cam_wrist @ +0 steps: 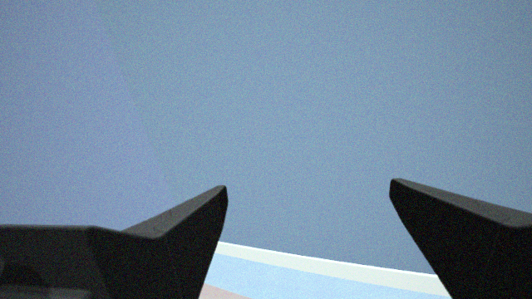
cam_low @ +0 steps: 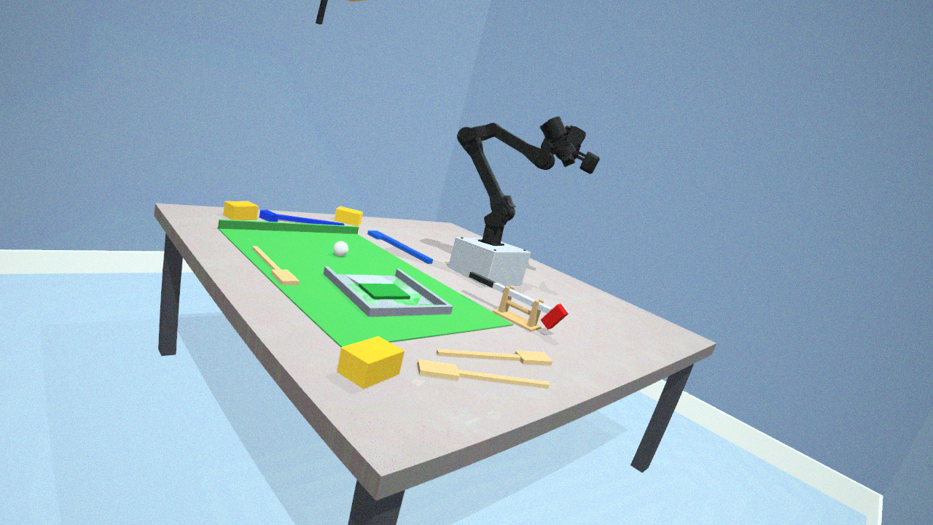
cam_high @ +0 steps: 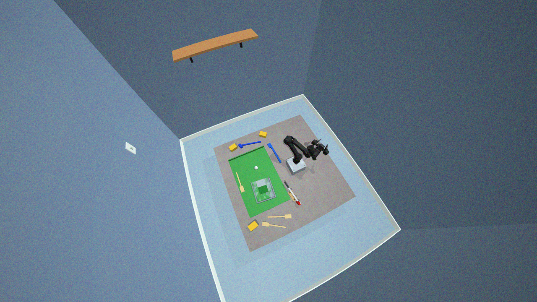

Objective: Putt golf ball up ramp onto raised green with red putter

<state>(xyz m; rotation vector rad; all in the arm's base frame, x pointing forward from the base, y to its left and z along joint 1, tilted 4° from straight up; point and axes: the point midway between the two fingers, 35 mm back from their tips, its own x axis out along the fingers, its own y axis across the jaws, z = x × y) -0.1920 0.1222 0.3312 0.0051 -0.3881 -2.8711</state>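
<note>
Right now my gripper tip is 480 mm short of the red putter, 160 mm to the right of it and 390 mm above it. Also, from my gripper tip: wooden rack: 490 mm ahead, 180 mm to the left, 410 mm below; then white golf ball: 630 mm ahead, 330 mm to the right, 420 mm below; then green mat: 690 mm ahead, 210 mm to the right, 440 mm below.
</note>
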